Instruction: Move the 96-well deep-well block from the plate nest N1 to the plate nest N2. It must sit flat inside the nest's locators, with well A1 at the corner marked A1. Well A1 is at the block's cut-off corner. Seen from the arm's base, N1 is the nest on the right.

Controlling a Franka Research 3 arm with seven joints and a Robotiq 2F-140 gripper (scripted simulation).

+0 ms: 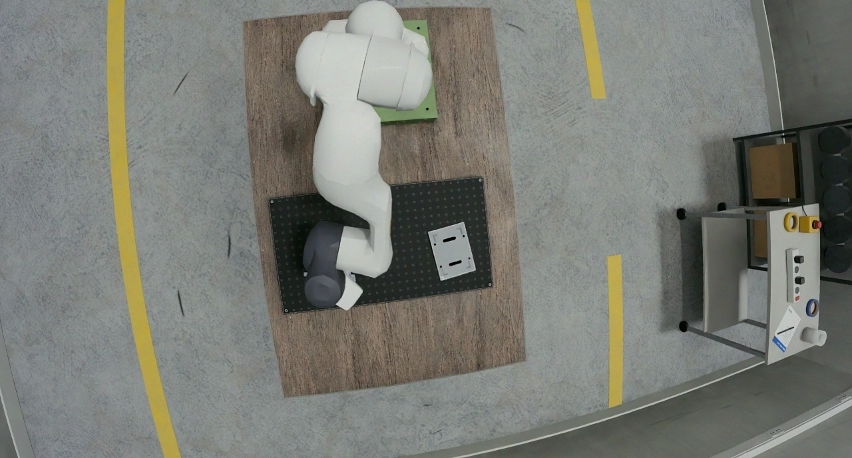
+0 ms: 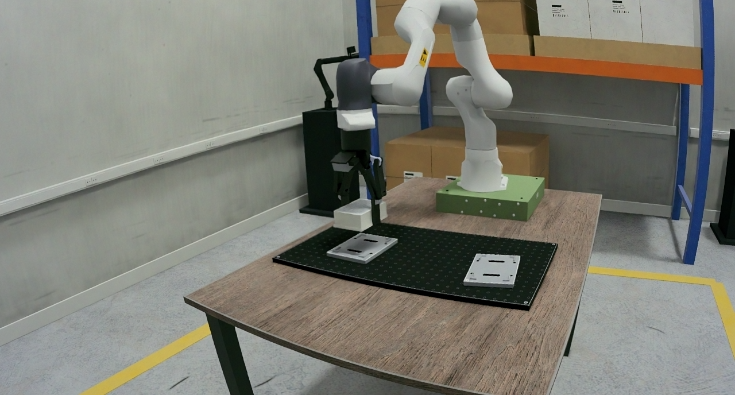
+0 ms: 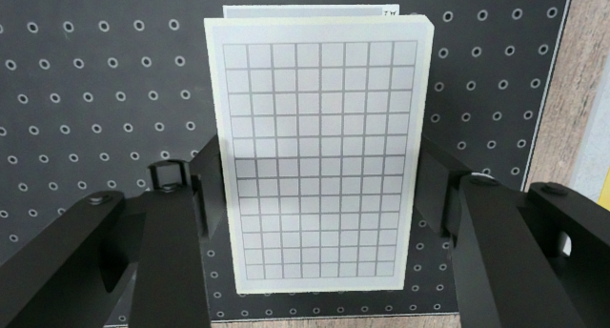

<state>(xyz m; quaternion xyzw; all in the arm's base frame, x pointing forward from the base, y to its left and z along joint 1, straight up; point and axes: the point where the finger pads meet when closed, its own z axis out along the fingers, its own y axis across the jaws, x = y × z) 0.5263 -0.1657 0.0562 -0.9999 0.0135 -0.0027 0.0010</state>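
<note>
Now: the white deep-well block 10 mm below my hand. Also, from my hand: nest N1: 100 mm below; nest N2: 20 mm ahead, 380 mm to the left, 100 mm below.
</note>
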